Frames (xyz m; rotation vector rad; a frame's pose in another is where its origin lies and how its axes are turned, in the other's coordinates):
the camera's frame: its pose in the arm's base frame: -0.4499 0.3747 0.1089 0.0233 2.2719 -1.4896
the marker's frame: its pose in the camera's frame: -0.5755 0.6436 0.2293 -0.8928 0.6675 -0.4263
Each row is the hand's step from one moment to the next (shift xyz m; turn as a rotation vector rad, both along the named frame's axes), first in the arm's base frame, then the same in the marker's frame.
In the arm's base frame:
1: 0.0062 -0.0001 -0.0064 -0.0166 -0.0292 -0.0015
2: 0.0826 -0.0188 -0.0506 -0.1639 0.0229 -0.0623
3: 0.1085 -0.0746 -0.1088 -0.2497 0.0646 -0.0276
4: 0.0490 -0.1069 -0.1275 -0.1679 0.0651 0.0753
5: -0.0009 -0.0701 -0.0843 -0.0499 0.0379 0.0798
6: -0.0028 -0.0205 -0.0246 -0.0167 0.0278 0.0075
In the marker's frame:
1: -0.0081 0.0002 0.0036 0.0175 -0.0240 0.0157
2: -0.0934 -0.0223 0.0226 0.1244 0.0699 0.1045
3: -0.1341 -0.0665 0.0824 0.2124 0.1184 0.0902
4: -0.0834 -0.0806 0.1290 0.1767 0.0775 -0.0295
5: -0.0246 -0.0460 0.0964 0.0727 0.0268 -0.0655
6: -0.0049 -0.0130 0.0290 0.0155 0.0279 -0.0093

